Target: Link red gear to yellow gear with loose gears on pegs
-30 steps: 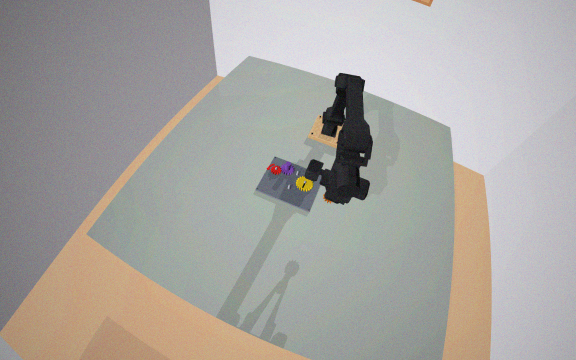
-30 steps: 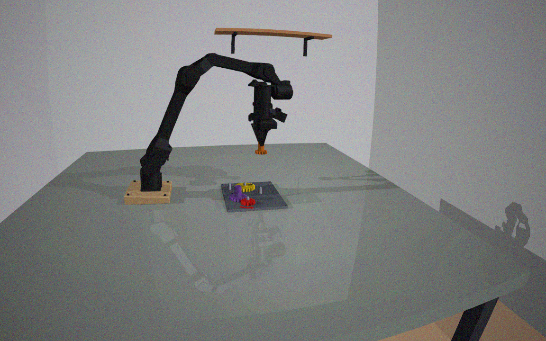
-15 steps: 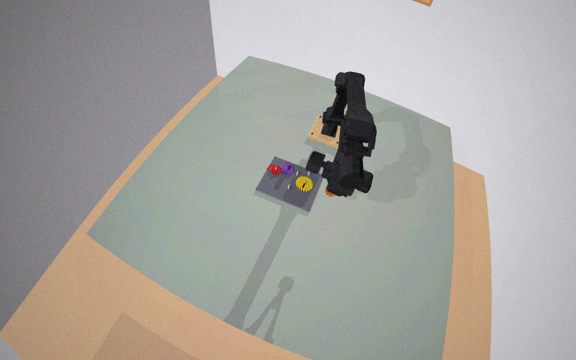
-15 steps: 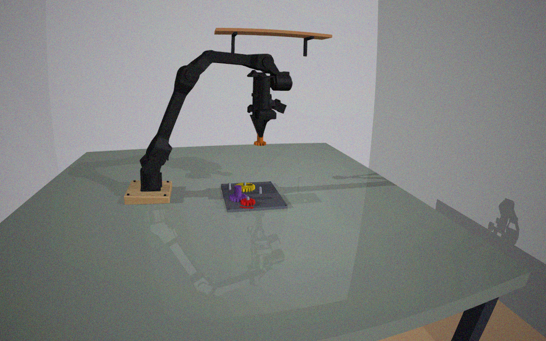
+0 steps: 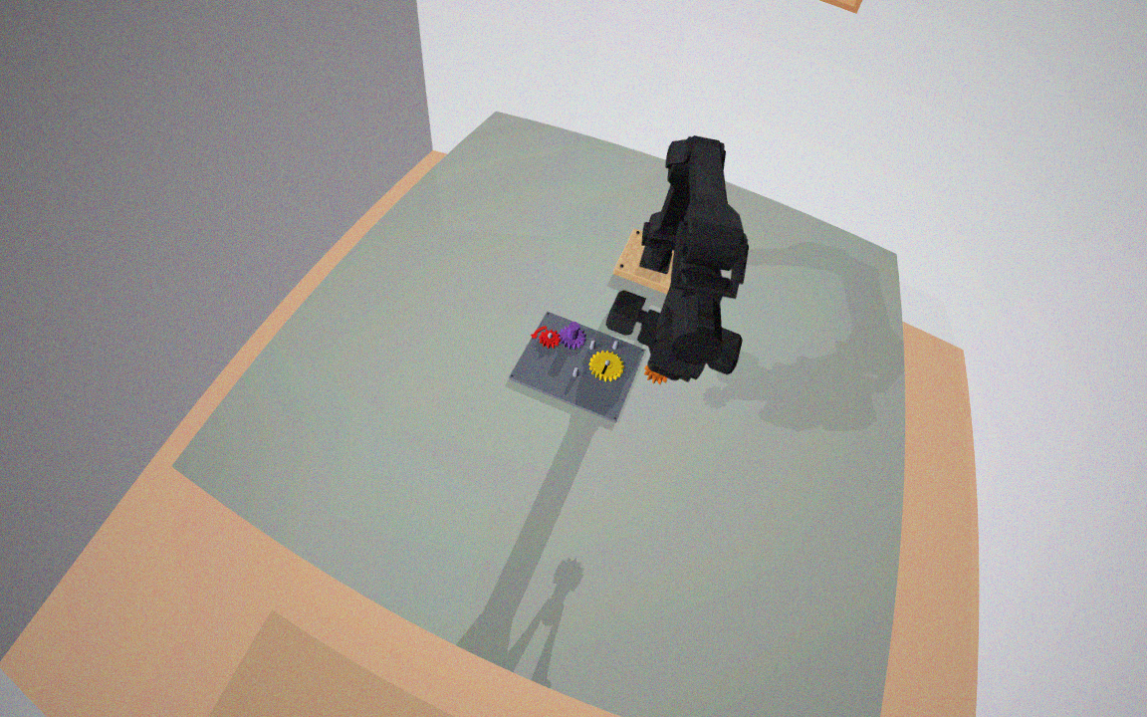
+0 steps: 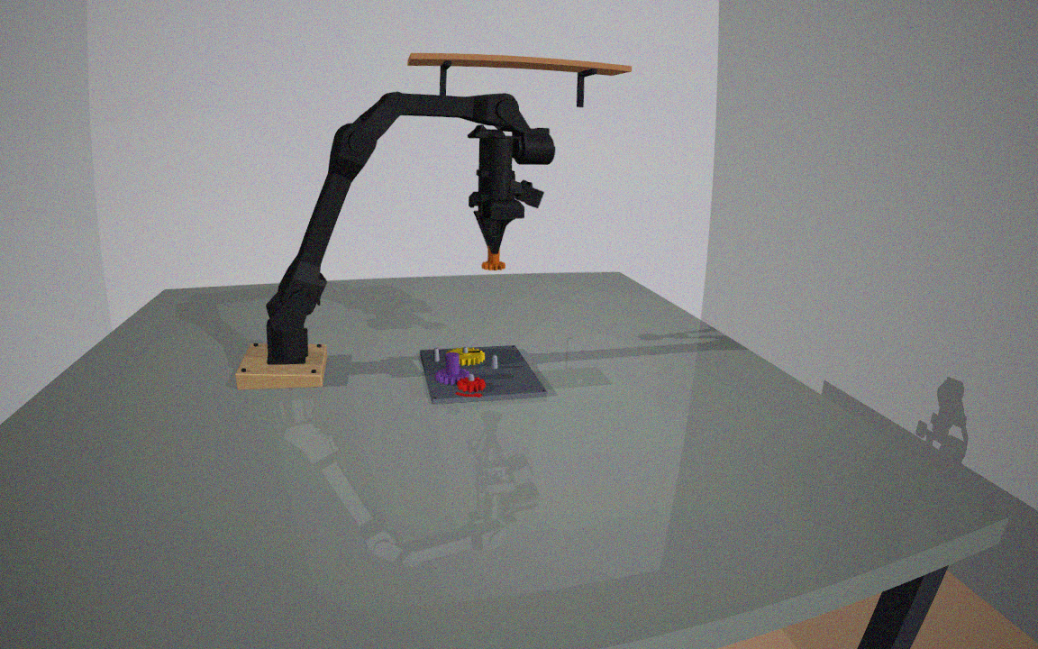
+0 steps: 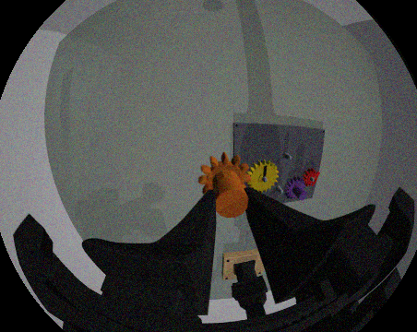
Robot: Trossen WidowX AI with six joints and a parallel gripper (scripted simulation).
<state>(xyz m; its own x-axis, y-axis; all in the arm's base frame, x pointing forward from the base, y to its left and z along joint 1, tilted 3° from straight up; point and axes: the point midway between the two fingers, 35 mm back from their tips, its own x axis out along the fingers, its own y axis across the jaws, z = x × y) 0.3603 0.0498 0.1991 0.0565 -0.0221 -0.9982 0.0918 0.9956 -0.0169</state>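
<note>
Right now my gripper tip is 16 cm to the left of the purple gear, 15 cm above it and 11 cm past it. The rest, counted from my gripper tip: yellow gear: 15 cm below, 8 cm to the right, 7 cm behind; red gear: 20 cm to the right, 15 cm below, 9 cm behind; orange gear: 1 cm below.
</note>
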